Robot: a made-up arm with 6 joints. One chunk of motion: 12 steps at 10 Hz.
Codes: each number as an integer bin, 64 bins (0 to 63) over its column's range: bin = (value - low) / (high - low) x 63, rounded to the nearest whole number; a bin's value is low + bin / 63 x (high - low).
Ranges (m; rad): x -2..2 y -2..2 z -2..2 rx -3.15..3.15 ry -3.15..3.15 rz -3.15..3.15
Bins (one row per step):
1: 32 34 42 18 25 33
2: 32 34 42 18 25 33
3: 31 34 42 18 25 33
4: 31 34 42 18 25 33
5: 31 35 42 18 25 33
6: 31 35 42 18 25 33
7: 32 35 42 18 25 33
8: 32 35 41 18 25 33
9: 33 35 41 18 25 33
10: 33 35 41 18 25 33
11: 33 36 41 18 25 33
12: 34 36 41 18 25 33
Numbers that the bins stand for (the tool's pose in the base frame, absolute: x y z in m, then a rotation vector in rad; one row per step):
1: 0.0317 0.1587 0.6667 -1.3500 -0.6500 0.1500
2: 0.0317 0.1587 0.6667 -1.3500 -0.6500 0.1500
3: -0.0317 0.1587 0.6667 -1.3500 -0.6500 0.1500
4: -0.0317 0.1587 0.6667 -1.3500 -0.6500 0.1500
5: -0.0317 0.2222 0.6667 -1.3500 -0.6500 0.1500
6: -0.0317 0.2222 0.6667 -1.3500 -0.6500 0.1500
7: 0.0317 0.2222 0.6667 -1.3500 -0.6500 0.1500
8: 0.0317 0.2222 0.6032 -1.3500 -0.6500 0.1500
9: 0.0952 0.2222 0.6032 -1.3500 -0.6500 0.1500
10: 0.0952 0.2222 0.6032 -1.3500 -0.6500 0.1500
11: 0.0952 0.2857 0.6032 -1.3500 -0.6500 0.1500
12: 0.1587 0.2857 0.6032 -1.3500 -0.6500 0.1500

